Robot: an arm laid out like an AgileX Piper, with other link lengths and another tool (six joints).
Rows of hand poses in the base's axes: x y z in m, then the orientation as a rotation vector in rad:
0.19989, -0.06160, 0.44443, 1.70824, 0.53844, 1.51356
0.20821, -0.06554, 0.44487, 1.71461, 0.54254, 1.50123
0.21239, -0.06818, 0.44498, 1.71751, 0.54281, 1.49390
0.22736, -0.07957, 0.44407, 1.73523, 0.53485, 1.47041
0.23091, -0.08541, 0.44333, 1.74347, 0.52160, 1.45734
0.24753, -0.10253, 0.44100, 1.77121, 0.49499, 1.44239
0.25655, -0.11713, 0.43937, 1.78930, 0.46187, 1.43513
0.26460, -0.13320, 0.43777, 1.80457, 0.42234, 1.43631
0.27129, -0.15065, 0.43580, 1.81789, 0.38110, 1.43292
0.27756, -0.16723, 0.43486, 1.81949, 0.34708, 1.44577
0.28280, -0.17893, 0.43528, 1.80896, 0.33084, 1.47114
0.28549, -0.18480, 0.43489, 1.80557, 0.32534, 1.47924
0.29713, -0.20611, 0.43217, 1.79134, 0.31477, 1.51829
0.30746, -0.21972, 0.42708, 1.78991, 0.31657, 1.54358
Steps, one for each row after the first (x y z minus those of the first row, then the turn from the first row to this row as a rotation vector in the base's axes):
0.00832, -0.00394, 0.00044, -0.00321, 0.01037, -0.00370
0.01250, -0.00658, 0.00055, -0.00494, 0.01529, -0.00740
0.02747, -0.01797, -0.00036, -0.00155, 0.03302, -0.02338
0.03102, -0.02381, -0.00110, 0.00245, 0.03898, -0.03805
0.04764, -0.04093, -0.00343, 0.02382, 0.05264, -0.05868
0.05666, -0.05553, -0.00506, 0.04492, 0.05522, -0.08027
0.06471, -0.07160, -0.00666, 0.07076, 0.05043, -0.10104
0.07140, -0.08905, -0.00863, 0.09416, 0.04606, -0.12558
0.07767, -0.10563, -0.00957, 0.11460, 0.03024, -0.13809
0.08291, -0.11733, -0.00915, 0.12575, 0.00780, -0.13465
0.08560, -0.12320, -0.00954, 0.12946, 0.00054, -0.13370
0.09724, -0.14451, -0.01226, 0.14256, -0.02783, -0.11903
0.10757, -0.15812, -0.01735, 0.15291, -0.03861, -0.10277

